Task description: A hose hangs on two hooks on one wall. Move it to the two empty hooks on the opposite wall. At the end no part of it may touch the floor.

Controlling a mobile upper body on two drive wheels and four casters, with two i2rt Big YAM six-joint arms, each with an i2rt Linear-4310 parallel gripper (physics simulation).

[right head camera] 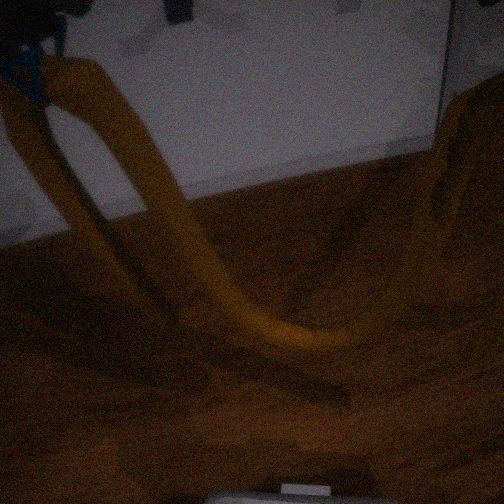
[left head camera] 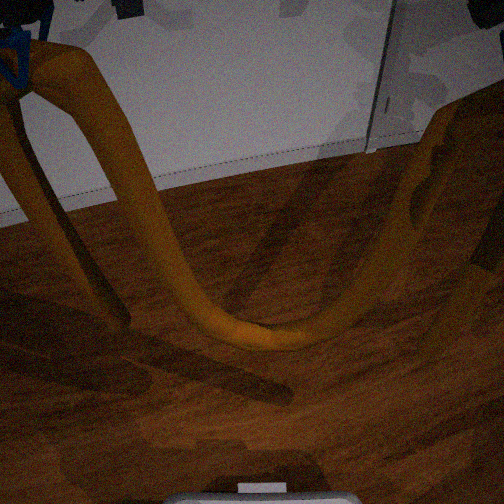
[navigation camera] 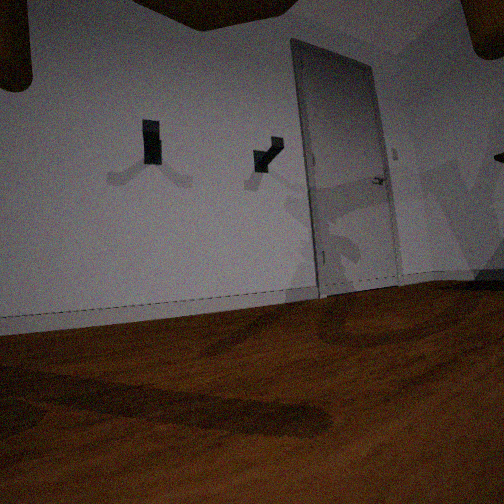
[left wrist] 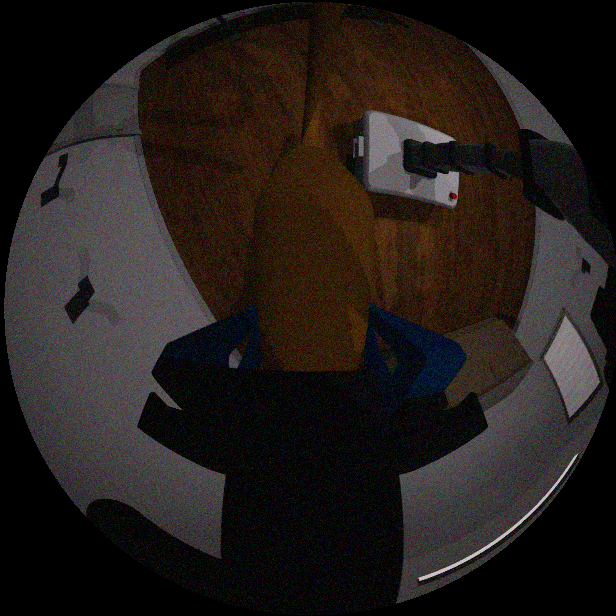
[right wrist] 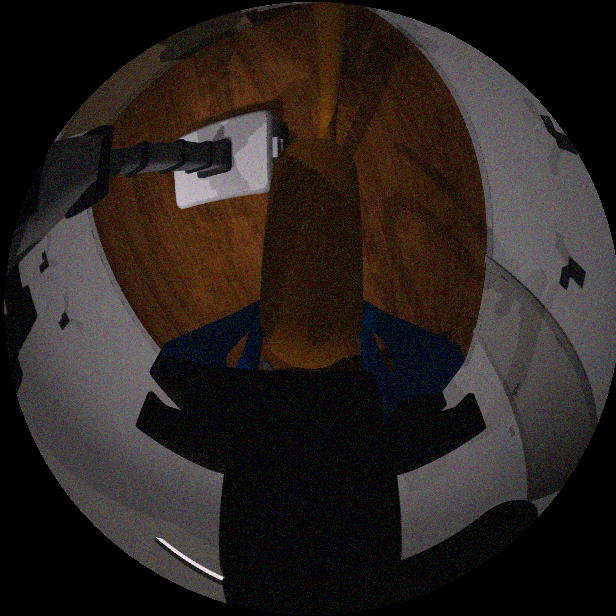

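The orange hose hangs in a deep U between my two grippers, its lowest part above the wooden floor. My left gripper, with blue fingers, is at the top left and shut on the hose. My right gripper is shut on the other part of the hose; in the head views it is cut off at the top right. Two empty black hooks sit on the grey wall ahead. The left one also shows at the top of the left head view.
A closed grey door stands right of the hooks, with the room corner beyond it. A white skirting board runs along the wall's foot. My own white base shows below in both wrist views.
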